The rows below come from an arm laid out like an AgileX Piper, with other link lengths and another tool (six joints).
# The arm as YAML. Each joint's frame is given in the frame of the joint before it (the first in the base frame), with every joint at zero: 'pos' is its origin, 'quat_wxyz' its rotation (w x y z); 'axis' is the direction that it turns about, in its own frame. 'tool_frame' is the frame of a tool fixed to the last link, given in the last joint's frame.
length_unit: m
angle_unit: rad
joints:
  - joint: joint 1
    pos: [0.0, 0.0, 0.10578]
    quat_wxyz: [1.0, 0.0, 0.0, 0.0]
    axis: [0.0, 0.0, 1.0]
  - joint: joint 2
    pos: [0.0, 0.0, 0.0]
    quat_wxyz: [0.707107, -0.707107, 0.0, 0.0]
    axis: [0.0, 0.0, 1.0]
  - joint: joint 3
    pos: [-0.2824, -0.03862, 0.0]
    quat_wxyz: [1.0, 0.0, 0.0, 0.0]
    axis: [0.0, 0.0, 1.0]
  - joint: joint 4
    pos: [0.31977, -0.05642, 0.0]
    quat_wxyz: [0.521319, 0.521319, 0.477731, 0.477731]
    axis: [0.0, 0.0, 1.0]
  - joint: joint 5
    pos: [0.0, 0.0, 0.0]
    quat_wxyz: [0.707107, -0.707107, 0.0, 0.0]
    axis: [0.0, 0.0, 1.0]
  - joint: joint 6
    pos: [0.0, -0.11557, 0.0]
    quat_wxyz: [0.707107, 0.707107, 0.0, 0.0]
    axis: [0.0, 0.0, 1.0]
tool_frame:
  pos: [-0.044, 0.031, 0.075]
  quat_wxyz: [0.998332, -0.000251, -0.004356, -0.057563]
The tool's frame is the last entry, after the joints.
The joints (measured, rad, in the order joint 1, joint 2, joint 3, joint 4, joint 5, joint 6), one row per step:
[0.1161 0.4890 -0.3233 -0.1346 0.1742 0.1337]
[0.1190 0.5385 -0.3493 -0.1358 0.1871 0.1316]
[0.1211 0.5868 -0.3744 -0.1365 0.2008 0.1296]
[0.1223 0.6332 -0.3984 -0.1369 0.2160 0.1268]
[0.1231 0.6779 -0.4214 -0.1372 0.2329 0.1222]
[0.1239 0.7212 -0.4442 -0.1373 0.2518 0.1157]
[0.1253 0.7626 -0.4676 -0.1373 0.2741 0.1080]
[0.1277 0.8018 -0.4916 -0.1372 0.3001 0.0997]
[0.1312 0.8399 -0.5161 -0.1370 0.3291 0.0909]
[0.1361 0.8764 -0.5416 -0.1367 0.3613 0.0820]
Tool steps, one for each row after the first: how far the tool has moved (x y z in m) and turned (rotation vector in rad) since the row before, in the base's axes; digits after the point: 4 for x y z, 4 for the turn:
[0.0080 0.0016 -0.0036 -0.0076 0.0357 0.0018]
[0.0080 0.0013 -0.0043 -0.0072 0.0362 0.0009]
[0.0077 0.0010 -0.0050 -0.0078 0.0369 0.0001]
[0.0073 0.0009 -0.0057 -0.0096 0.0377 0.0003]
[0.0069 0.0009 -0.0061 -0.0113 0.0383 0.0009]
[0.0064 0.0010 -0.0062 -0.0125 0.0391 0.0018]
[0.0058 0.0012 -0.0061 -0.0131 0.0399 0.0029]
[0.0053 0.0015 -0.0063 -0.0137 0.0413 0.0041]
[0.0048 0.0019 -0.0060 -0.0139 0.0418 0.0055]

